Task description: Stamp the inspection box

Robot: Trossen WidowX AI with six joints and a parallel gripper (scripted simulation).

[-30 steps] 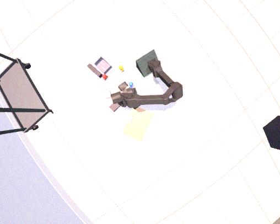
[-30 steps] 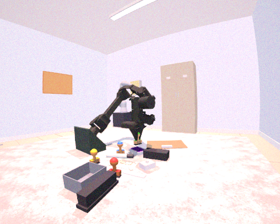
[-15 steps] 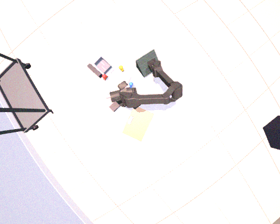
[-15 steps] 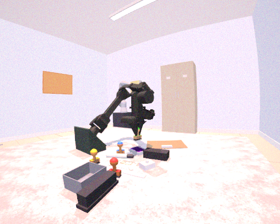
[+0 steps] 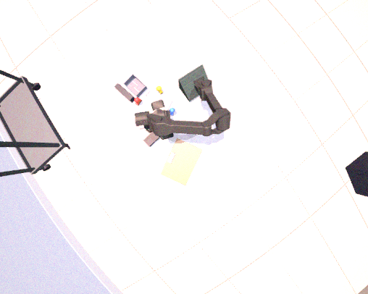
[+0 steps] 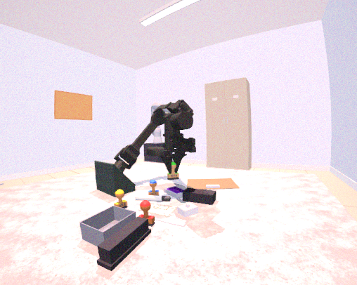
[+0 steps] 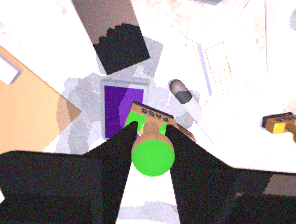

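My gripper tip is 100 mm to the left of the white card, 100 mm above it and 30 mm short of it. Also, from my gripper tip: green-knobbed stamp right at my gripper tip; marker 90 mm below, 60 mm to the right, 30 mm behind; purple ink pad 90 mm below, 40 mm to the left, 20 mm behind.
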